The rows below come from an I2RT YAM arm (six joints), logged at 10 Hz.
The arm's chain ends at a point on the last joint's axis. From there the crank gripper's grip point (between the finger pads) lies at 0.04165 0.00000 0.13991 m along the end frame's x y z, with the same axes.
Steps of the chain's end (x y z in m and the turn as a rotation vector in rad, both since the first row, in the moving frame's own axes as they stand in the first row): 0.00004, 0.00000, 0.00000, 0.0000, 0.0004, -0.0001; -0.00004, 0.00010, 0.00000, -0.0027, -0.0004, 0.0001; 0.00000, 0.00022, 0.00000, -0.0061, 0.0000, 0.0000; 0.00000, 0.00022, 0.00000, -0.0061, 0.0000, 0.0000; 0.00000, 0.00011, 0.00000, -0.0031, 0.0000, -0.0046; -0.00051, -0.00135, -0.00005, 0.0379, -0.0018, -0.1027
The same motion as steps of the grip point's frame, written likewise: 0.00010, 0.00000, -0.00002, 0.0000, 0.0004, -0.0001; -0.00010, 0.00048, 0.00002, -0.0027, -0.0004, 0.0001; 0.00000, 0.00107, 0.00000, -0.0061, 0.0000, 0.0000; 0.00000, 0.00107, 0.00000, -0.0061, 0.0000, 0.0000; 0.00000, 0.00035, 0.00000, -0.0031, 0.0000, -0.0046; -0.00125, -0.01090, -0.00016, 0.0379, -0.0018, -0.1027
